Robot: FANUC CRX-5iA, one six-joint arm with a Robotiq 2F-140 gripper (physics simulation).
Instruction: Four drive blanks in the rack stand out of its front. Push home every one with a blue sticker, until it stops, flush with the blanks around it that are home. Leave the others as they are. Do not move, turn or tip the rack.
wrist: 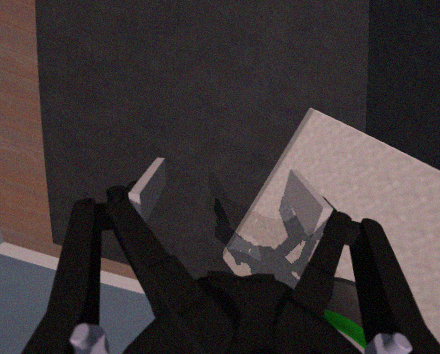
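A large pale, flat-topped block (380, 200), which looks like the top of the rack, stands at an angle in the right half of the wrist view. My gripper (227, 176) is open, with its two pads wide apart. The right pad shows over the left part of the pale top, and the left pad shows over the dark mat. The gripper's shadow falls across the block's near left corner. Drive blanks and blue stickers do not show in this view, so I cannot tell how any blank stands.
A dark grey mat (200, 75) lies on a wood-brown surface (17, 125). A pale edge strip (30, 254) borders a blue-grey area (25, 295) at lower left. A darker area (405, 75) is at upper right. A green curved part (345, 325) shows behind the right finger.
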